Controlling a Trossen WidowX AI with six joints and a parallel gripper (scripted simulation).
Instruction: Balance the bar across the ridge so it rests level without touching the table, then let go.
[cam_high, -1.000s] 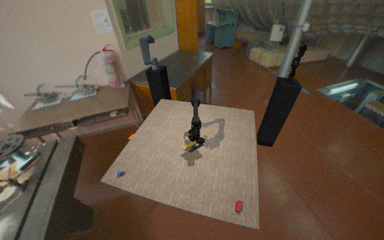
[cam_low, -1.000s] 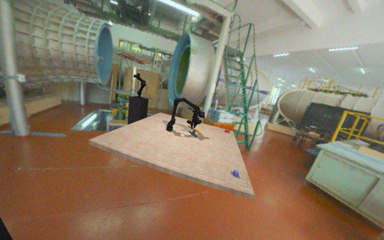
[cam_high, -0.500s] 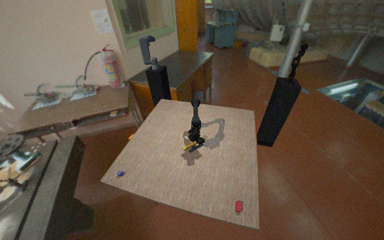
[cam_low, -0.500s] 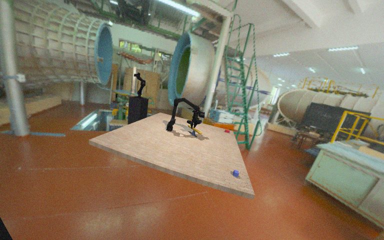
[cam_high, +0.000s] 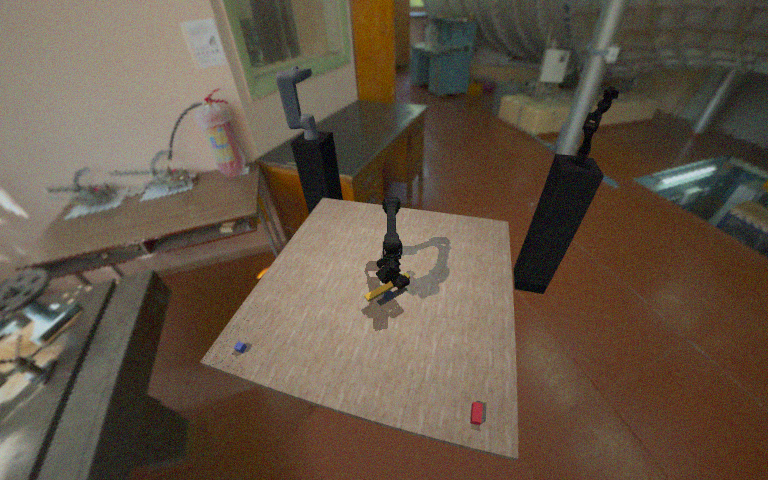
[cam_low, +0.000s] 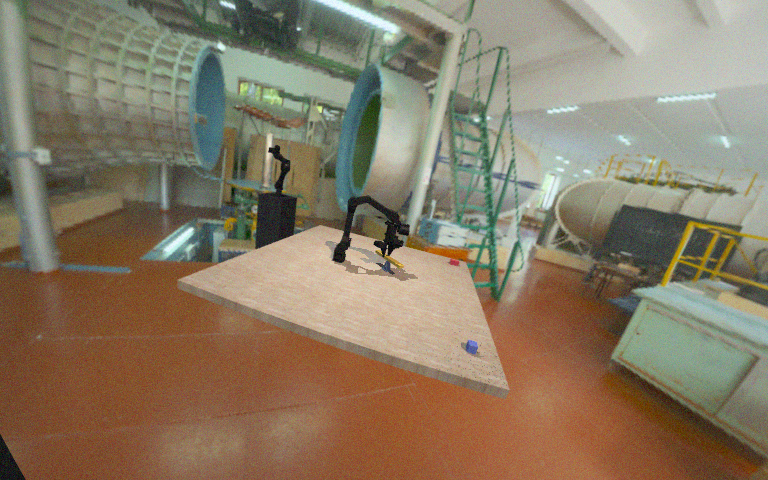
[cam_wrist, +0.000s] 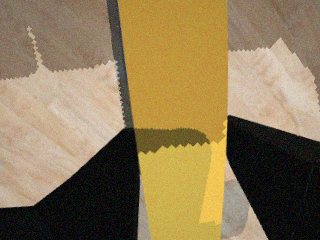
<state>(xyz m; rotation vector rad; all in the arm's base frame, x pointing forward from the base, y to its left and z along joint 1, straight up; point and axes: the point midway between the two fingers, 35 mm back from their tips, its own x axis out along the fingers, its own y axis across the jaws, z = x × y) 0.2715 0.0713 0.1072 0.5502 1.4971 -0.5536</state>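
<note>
Right now the yellow bar is 20 mm ahead of my gripper tip and 20 mm to the right of it. From my gripper tip the other things lie so: blue cube: 470 mm ahead, 570 mm to the right, 60 mm below; then red block: 470 mm ahead, 430 mm to the left, 60 mm below.
</note>
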